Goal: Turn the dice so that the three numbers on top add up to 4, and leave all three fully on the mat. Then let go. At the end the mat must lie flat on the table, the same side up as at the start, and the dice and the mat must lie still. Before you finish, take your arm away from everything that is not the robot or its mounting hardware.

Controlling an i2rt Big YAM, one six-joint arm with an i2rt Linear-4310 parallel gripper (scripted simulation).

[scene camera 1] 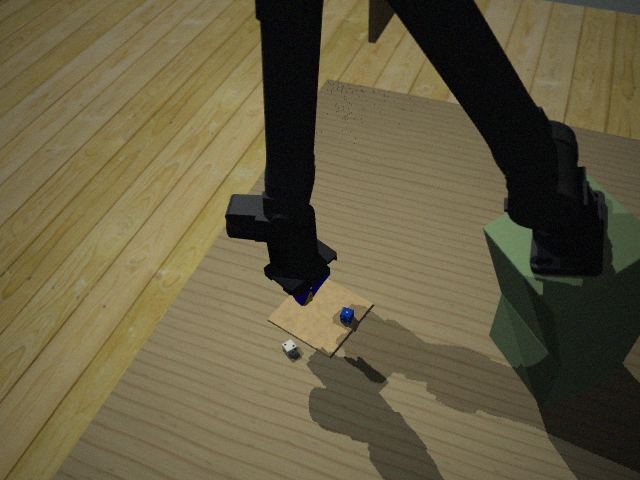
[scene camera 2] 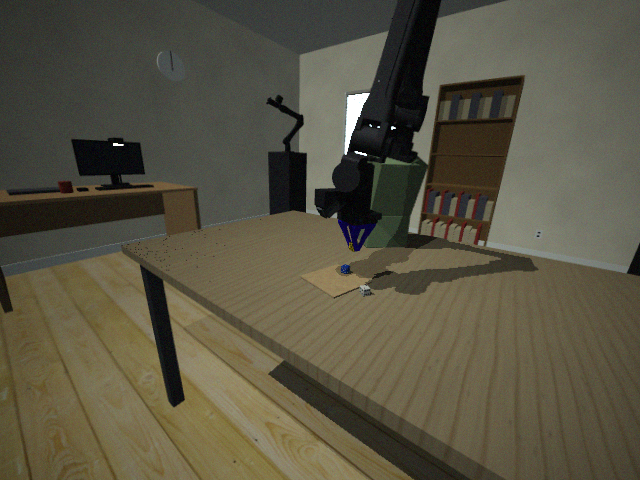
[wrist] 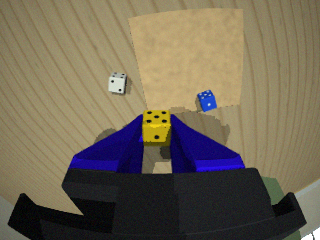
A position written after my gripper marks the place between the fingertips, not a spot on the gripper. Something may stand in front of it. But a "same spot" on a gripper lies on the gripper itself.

my gripper: scene camera 1 304, 299; scene camera 2; wrist
tan mat: scene camera 1 317, 324; scene camera 2; wrist
same spot on tan mat: (wrist: 179, 56) = (scene camera 2: 336, 282)
same spot on my gripper: (wrist: 101, 181) = (scene camera 2: 349, 222)
